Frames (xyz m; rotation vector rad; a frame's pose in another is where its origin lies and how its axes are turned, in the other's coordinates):
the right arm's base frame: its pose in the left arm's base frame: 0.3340 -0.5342 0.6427 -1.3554 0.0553 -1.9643
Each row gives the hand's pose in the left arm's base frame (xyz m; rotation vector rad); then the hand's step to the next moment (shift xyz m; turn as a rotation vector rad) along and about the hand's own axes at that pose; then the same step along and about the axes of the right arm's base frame.
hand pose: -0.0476 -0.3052 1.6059 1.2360 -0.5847 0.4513
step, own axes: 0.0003 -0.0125 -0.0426 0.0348 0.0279 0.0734
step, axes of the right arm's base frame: -0.0391 -0.0115 0.0177 0.0837 0.0194 0.0014
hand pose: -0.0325 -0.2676 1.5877 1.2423 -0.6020 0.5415
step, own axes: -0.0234 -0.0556 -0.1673 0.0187 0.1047 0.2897
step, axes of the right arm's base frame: -0.1649 -0.0472 0.0470 0.2816 0.0733 -0.1028
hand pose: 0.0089 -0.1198 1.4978 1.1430 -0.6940 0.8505
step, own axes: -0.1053 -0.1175 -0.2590 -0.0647 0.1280 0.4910
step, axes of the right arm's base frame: -0.3011 -0.0261 0.0253 0.4137 0.1859 -0.2366
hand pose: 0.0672 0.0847 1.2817 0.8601 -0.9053 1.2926
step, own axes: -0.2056 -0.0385 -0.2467 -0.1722 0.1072 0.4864
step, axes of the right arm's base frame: -0.3174 0.0456 -0.0426 0.3558 0.2664 -0.2832
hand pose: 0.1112 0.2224 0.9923 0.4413 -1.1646 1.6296
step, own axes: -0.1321 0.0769 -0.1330 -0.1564 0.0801 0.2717
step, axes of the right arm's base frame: -0.1850 0.0605 -0.0565 0.1727 0.1980 -0.1888
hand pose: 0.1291 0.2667 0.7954 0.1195 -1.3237 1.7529
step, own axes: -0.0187 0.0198 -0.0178 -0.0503 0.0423 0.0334
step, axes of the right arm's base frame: -0.0279 0.0138 -0.0093 0.0009 0.0527 -0.0515
